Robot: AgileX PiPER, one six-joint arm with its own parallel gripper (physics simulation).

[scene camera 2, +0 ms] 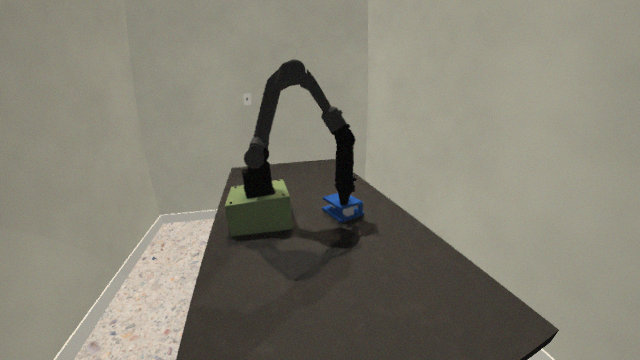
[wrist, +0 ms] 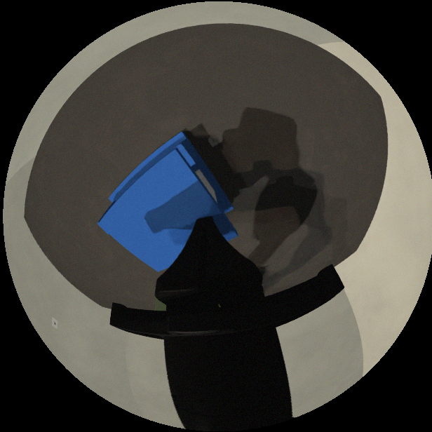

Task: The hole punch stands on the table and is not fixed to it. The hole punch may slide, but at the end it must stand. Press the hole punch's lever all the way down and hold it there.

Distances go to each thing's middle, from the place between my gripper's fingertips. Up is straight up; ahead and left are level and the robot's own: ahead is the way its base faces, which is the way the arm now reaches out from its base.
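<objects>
Blue hole punch (scene camera 2: 343,215): 2 cm ahead of my hand, 4 cm to the left of it, 3 cm below it. Lever (wrist: 153,218), now: 1 cm ahead of my hand, 4 cm to the left of it, 1 cm below it.
</objects>
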